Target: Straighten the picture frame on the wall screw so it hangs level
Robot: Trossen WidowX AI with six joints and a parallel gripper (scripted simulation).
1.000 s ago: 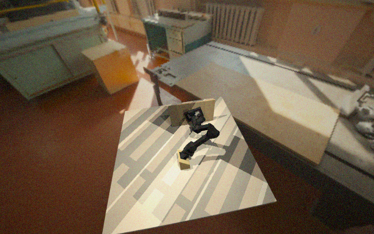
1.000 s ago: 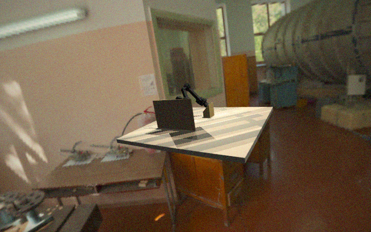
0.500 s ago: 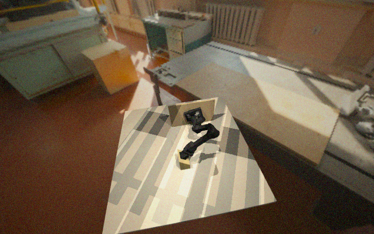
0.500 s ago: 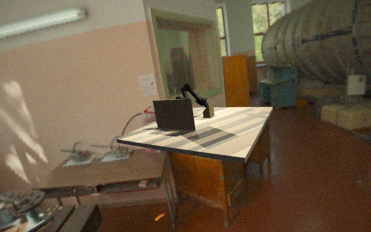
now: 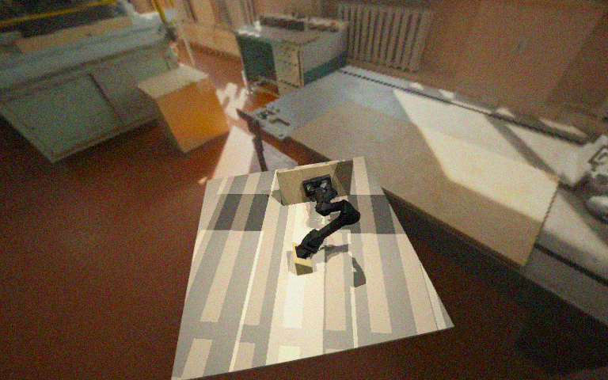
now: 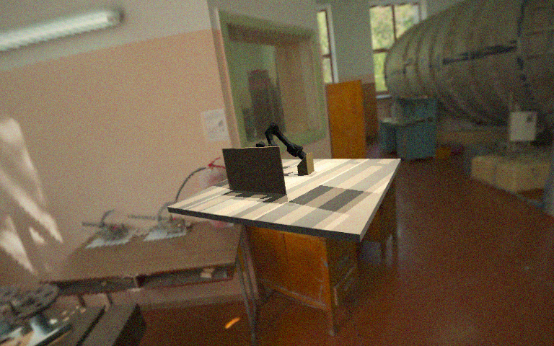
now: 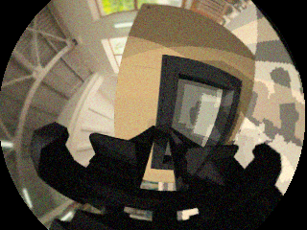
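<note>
Right now my gripper tip is 50 mm above the black picture frame, 10 mm to the left of it and 10 mm short of it. Round my gripper tip: tan wall board 60 mm below, 20 mm ahead, 10 mm to the right.
</note>
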